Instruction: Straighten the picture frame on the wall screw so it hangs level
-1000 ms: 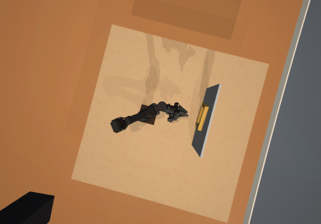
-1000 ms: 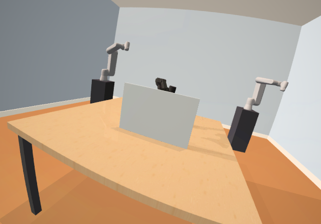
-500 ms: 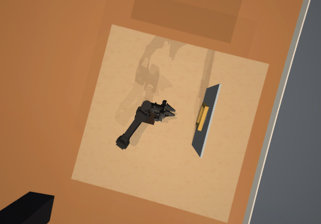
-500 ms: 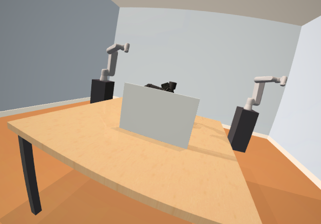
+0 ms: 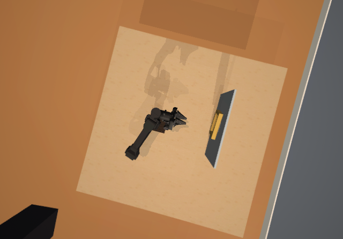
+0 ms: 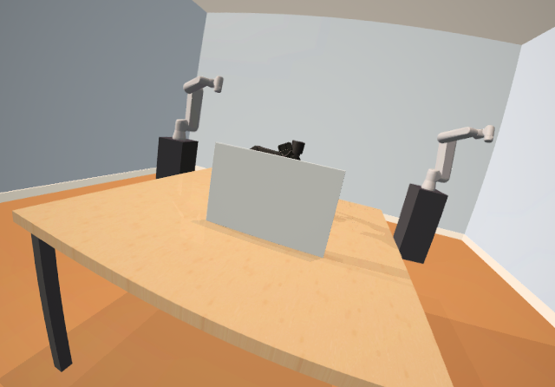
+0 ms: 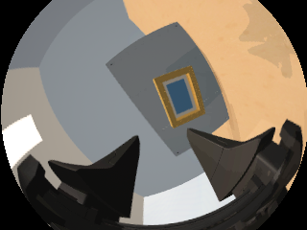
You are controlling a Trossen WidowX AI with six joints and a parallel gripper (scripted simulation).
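The picture frame is 21 cm ahead of my gripper tip, 1 cm to the left of it and 9 cm below it. Round my gripper tip: grey wall panel (22 cm ahead, 10 cm below).
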